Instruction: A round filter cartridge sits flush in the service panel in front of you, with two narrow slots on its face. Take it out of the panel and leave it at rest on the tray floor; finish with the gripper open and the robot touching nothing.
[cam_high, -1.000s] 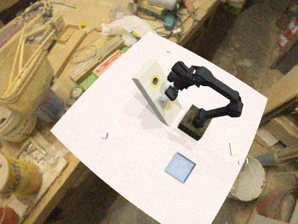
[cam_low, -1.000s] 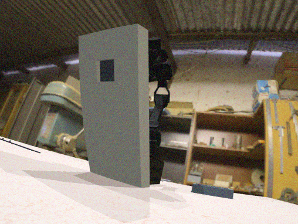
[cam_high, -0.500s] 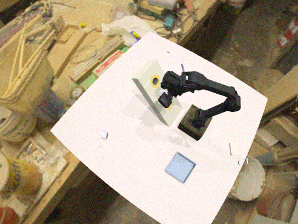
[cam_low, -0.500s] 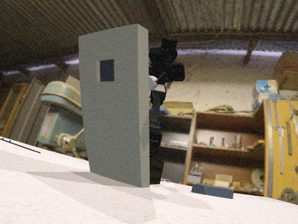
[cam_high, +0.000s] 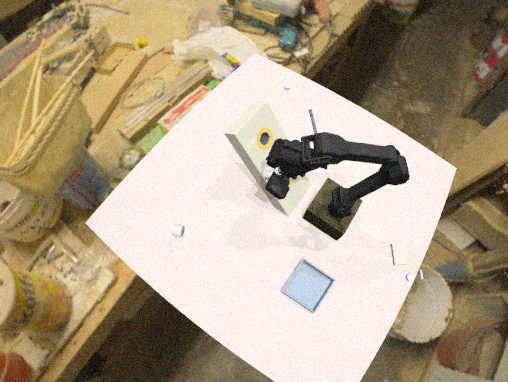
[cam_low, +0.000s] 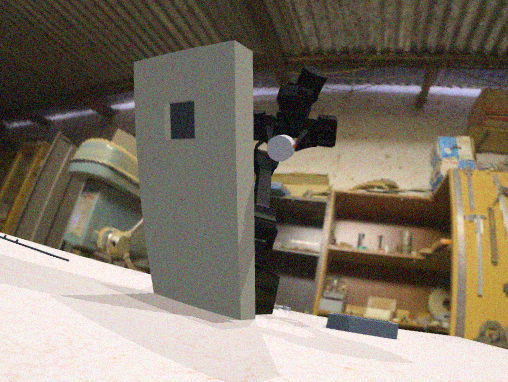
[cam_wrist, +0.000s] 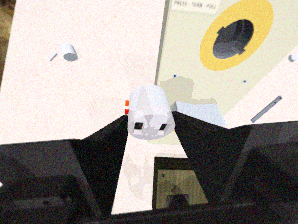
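The blue tray lies 30 cm behind my gripper tip, 20 cm to the left of it and 29 cm below it. From my gripper tip the other things lie so: pale card 58 cm behind, 11 cm to the right, 29 cm below; round white filter cartridge right at my gripper tip; grey bracket 1 cm ahead, 10 cm to the right, 12 cm below.
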